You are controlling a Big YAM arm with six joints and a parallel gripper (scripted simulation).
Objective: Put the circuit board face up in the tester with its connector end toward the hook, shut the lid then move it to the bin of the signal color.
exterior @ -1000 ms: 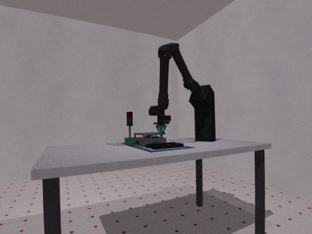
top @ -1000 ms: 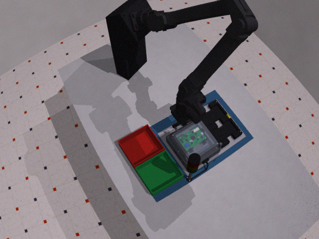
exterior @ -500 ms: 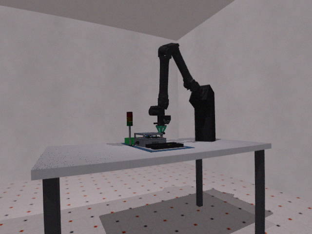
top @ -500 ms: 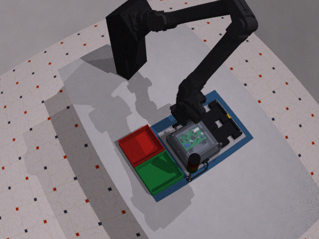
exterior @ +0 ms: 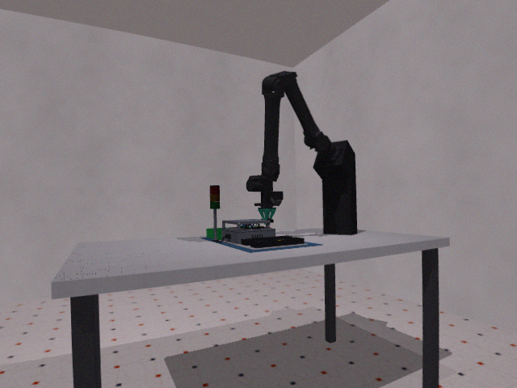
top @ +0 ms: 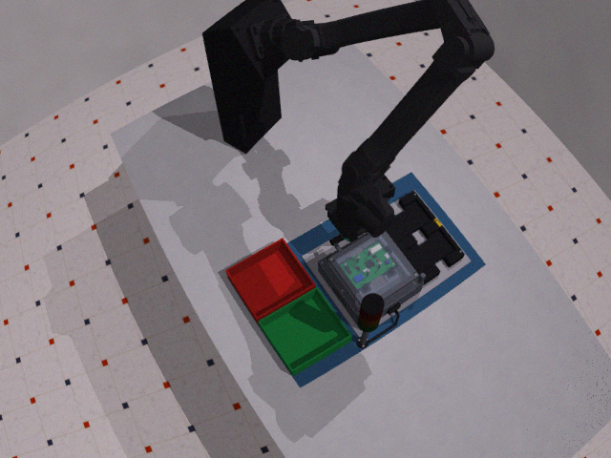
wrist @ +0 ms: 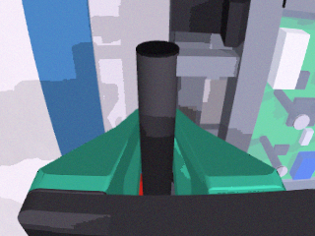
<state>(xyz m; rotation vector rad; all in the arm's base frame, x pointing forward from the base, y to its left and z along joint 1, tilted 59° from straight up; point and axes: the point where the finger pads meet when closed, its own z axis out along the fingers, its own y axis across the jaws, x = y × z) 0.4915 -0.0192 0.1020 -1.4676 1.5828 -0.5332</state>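
The latch hook is 6 cm to the left of my hand, 1 cm ahead of it and 1 cm above it. The rest, counted from my hand: green circuit board: 8 cm ahead, 1 cm to the left, 1 cm below; then tester lid: 9 cm ahead, 1 cm to the left, 1 cm above; then tester plate: 9 cm ahead, 2 cm to the left, 1 cm below.
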